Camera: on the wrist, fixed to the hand. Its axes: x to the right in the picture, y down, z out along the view.
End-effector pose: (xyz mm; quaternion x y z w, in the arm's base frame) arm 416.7 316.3 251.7 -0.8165 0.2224 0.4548 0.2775
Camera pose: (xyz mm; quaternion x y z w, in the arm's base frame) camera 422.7 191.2 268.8 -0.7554 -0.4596 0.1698 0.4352
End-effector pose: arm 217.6 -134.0 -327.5 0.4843 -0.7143 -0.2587 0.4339
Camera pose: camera 258.4 -97.2 -213.6 0.7920 -0.1550 -0.5671 0.1647
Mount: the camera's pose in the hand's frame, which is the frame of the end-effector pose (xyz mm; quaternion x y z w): 2.0 85.5 -93.1 -0.1011 -0.0194 -0.6941 0.7125
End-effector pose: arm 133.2 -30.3 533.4 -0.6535 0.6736 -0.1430 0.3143
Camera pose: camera 8.9 -43.6 552.2 -0.9677 0.0347 -0.2393 0.0717
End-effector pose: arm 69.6 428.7 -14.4 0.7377 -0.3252 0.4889 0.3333
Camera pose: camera -45.6 455.4 30.2 0.7271 0.2244 0.0698 0.6451
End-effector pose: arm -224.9 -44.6 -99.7 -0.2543 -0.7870 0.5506 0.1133
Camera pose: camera -160.4 54.4 -144.7 0.3643 -0.7951 0.2390 0.4219
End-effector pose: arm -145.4 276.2 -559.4 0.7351 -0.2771 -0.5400 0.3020
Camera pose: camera -62.3 231.4 -475.3 -0.6751 -0.3615 0.6366 0.0907
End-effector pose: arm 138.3 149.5 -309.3 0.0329 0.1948 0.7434 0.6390
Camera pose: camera 30.1 119.2 -367.2 -0.1619 0.0741 0.1052 0.9784
